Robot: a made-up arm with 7 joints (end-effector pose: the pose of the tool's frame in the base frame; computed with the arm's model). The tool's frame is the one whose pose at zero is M.
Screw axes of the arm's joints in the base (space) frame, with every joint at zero. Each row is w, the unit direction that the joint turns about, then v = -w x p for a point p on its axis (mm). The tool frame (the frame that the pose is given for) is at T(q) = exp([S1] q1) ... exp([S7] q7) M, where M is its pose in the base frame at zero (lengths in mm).
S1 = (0, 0, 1, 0, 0, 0)
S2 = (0, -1, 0, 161, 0, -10)
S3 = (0, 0, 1, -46, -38, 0)
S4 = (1, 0, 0, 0, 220, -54)
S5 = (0, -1, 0, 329, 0, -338)
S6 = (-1, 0, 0, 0, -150, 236)
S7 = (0, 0, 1, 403, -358, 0)
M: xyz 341 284 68 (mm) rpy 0 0 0 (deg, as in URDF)
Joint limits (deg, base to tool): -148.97..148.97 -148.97..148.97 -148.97..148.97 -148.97..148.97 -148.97..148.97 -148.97..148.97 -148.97..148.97
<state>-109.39 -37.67 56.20 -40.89 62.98 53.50 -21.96</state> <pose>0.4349 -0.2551 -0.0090 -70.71 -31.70 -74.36</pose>
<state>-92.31 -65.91 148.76 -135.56 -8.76 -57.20 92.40</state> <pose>0.3053 0.2417 0.3286 -49.60 -32.78 93.69</pose>
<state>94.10 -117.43 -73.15 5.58 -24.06 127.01 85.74</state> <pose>0.3297 -0.1822 -0.0248 69.23 -96.71 32.60</pose>
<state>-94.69 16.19 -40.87 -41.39 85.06 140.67 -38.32</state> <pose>-0.2599 -0.4477 0.3321 96.58 -33.22 5.48</pose>
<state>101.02 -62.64 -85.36 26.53 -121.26 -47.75 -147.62</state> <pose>0.1878 0.6129 -0.0772 96.33 -20.68 96.65</pose>
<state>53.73 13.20 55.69 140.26 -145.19 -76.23 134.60</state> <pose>0.0929 0.2130 0.4695 -64.57 -114.83 36.32</pose>
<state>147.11 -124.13 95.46 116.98 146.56 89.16 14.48</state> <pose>-0.1110 -0.3708 -0.0218 -160.46 -6.74 36.38</pose>
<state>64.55 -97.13 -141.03 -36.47 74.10 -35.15 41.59</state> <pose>0.6359 -0.2759 0.2822 -123.17 27.09 53.86</pose>
